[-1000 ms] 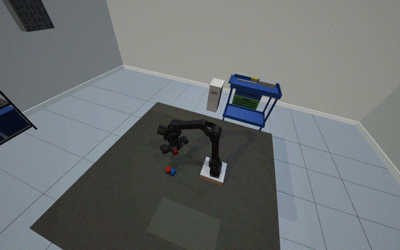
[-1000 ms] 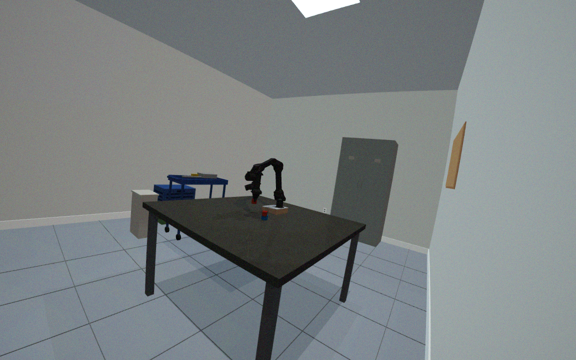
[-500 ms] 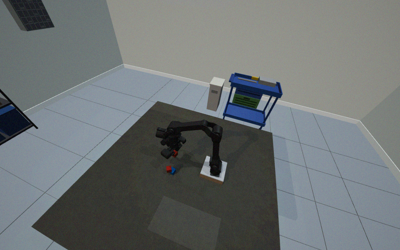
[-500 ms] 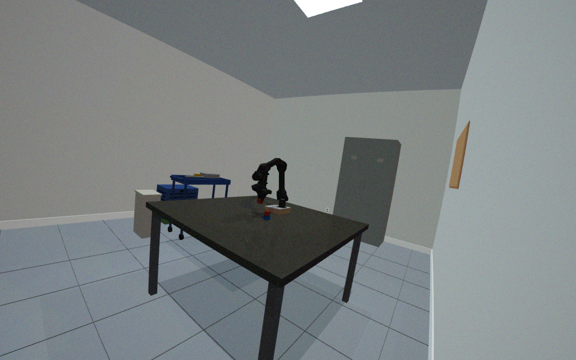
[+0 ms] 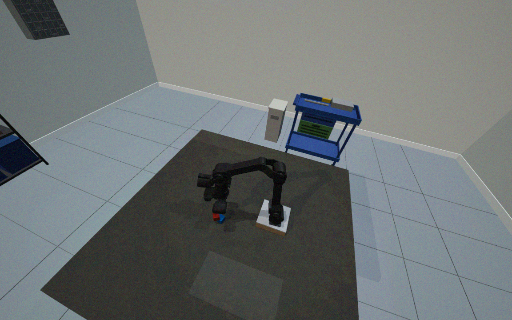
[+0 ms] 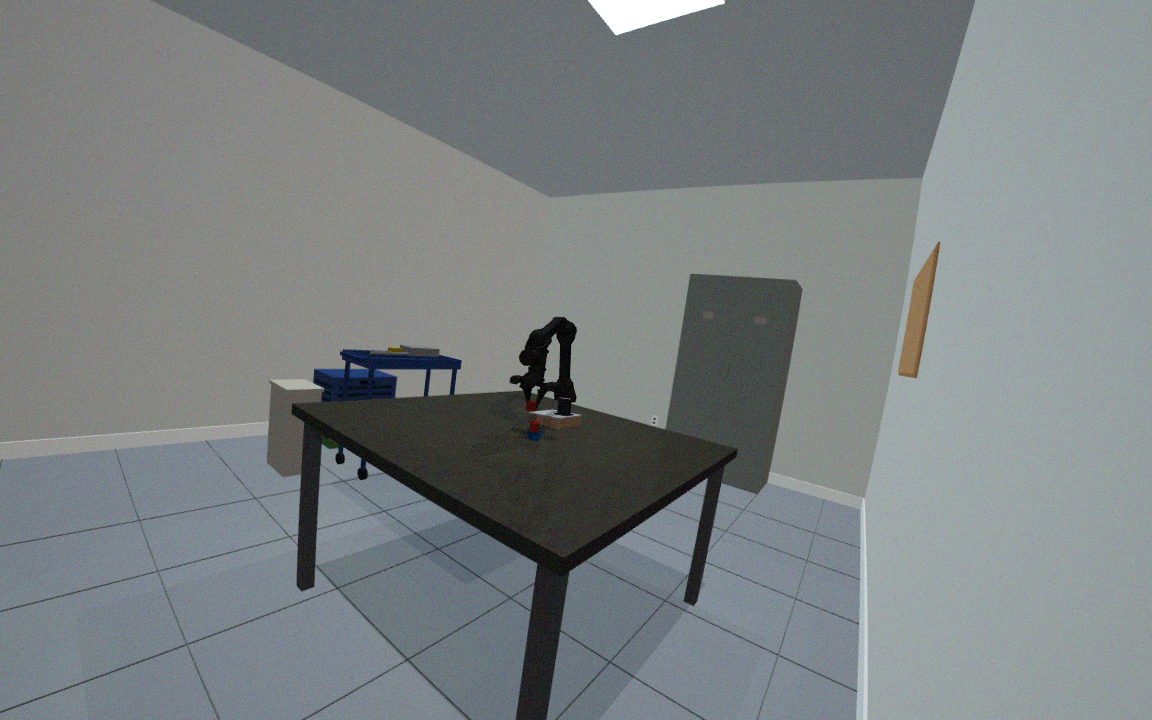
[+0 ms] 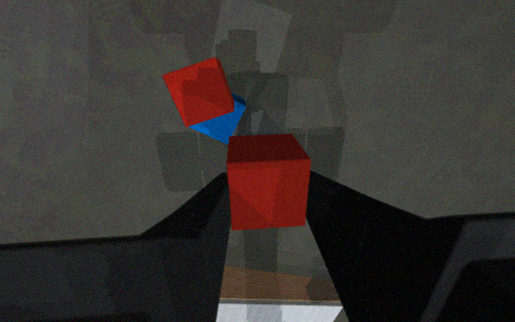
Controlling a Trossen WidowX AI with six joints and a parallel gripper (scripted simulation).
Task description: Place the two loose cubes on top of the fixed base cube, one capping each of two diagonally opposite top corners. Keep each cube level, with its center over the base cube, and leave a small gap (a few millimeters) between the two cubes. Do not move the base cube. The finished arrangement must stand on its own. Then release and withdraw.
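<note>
Right now the blue base cube is 10 mm ahead of my gripper tip, 30 mm to the left of it and 100 mm below it.
</note>
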